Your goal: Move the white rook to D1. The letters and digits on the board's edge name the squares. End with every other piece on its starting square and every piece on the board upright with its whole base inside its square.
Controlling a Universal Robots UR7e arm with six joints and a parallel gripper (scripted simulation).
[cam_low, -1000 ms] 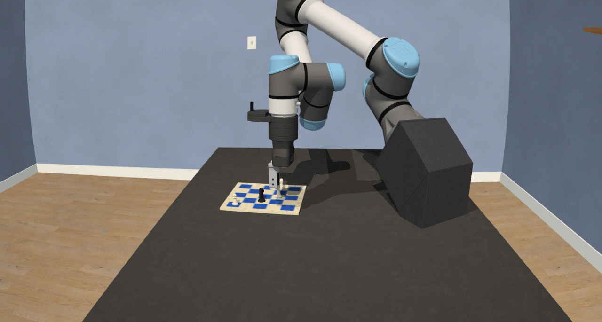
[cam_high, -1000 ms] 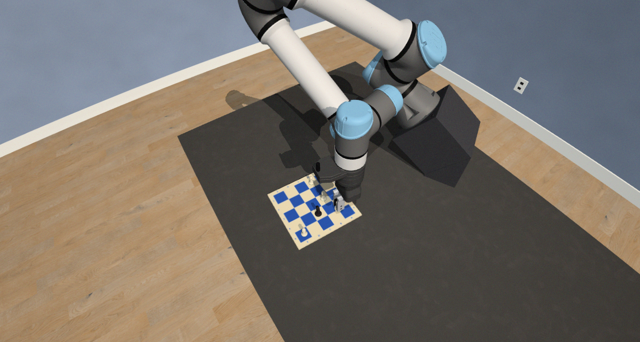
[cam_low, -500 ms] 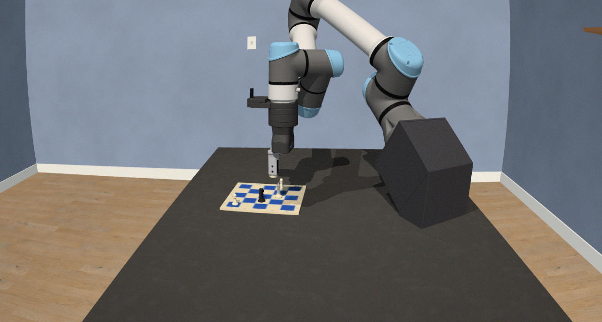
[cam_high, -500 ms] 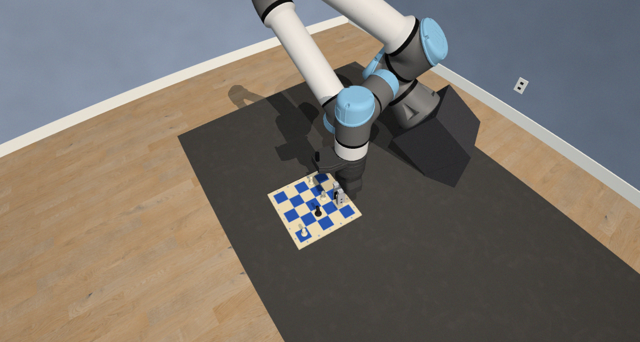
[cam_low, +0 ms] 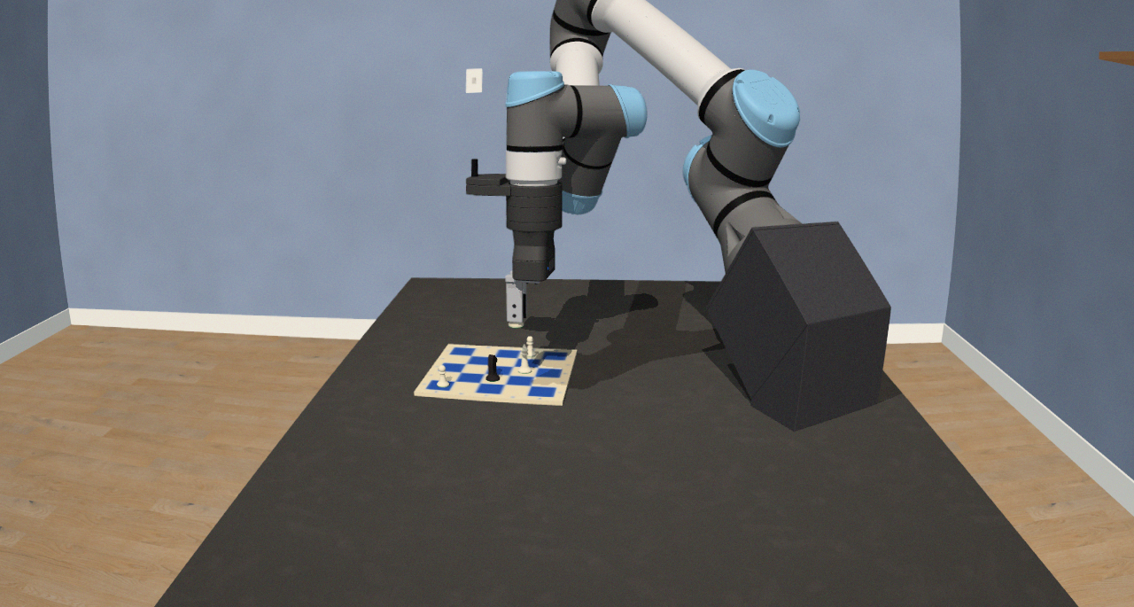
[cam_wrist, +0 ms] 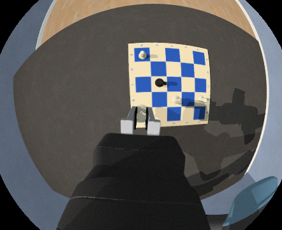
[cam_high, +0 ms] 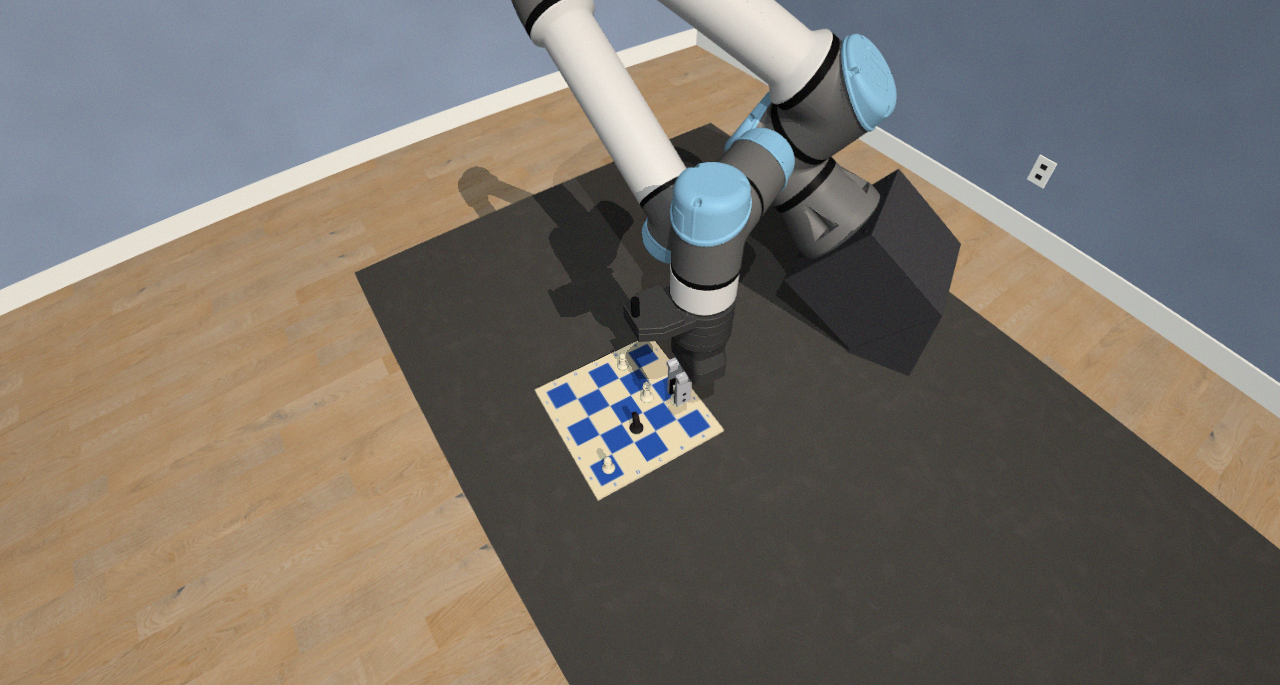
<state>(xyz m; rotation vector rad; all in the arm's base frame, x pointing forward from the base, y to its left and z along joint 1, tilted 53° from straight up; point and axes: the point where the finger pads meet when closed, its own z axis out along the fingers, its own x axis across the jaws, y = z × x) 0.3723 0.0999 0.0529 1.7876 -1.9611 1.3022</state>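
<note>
Now: the blue-and-cream chessboard 30 mm ahead of my hand, 90 mm to the right of it and 130 mm below it. The rest, counted from my hand: black piece (40 mm ahead, 50 mm to the right, 110 mm below); white rook (10 mm below).
</note>
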